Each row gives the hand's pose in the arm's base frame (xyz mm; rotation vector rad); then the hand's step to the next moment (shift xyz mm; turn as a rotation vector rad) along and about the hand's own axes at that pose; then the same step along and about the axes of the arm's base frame.
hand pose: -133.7 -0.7 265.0 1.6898 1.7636 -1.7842
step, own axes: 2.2 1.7 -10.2 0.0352 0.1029 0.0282
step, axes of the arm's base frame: 6.4 8.4 0.4 0.0442 -0.0332 -0.0978
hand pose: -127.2 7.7 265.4 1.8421 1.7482 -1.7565
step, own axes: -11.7 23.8 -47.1 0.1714 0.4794 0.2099
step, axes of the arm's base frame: 50.7 15.8 10.3 0.1530 -0.2030 -0.4885
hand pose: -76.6 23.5 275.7 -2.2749 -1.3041 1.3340
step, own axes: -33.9 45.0 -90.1 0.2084 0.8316 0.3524
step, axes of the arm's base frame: 90.1 -30.6 47.4 0.2565 -0.4176 -0.7868
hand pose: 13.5 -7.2 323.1 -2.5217 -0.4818 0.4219
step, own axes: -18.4 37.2 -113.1 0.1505 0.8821 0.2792
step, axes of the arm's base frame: 36.8 -87.2 74.5 0.2461 -0.5142 -0.7441
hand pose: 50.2 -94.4 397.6 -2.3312 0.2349 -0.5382
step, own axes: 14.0 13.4 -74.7 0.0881 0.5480 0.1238
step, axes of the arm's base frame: -20.8 -60.0 43.9 0.1260 -0.3482 -0.4316
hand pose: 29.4 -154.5 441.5 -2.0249 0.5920 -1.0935
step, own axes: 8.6 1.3 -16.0 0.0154 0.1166 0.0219
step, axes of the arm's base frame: -9.1 -13.0 9.0 0.0213 -0.0736 -0.0919
